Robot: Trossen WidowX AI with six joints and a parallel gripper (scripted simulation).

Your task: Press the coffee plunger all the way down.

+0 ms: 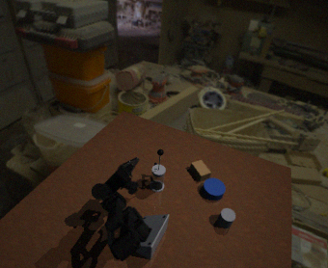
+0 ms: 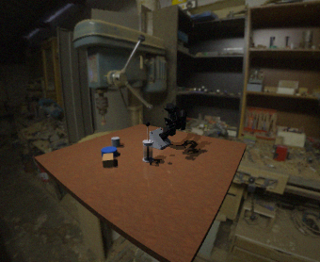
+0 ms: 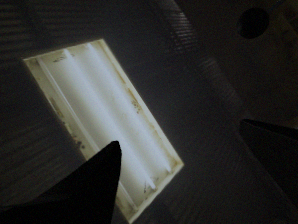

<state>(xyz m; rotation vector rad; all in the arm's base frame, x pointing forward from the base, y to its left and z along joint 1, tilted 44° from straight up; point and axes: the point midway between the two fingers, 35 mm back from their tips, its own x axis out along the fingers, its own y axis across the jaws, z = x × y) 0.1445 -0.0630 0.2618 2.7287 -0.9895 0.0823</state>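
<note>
My gripper tip is 150 mm short of the coffee press, 40 mm to the left of it and 190 mm above it. The rest, counted from my gripper tip: blue disc (240 mm ahead, 340 mm to the right, 290 mm below).
</note>
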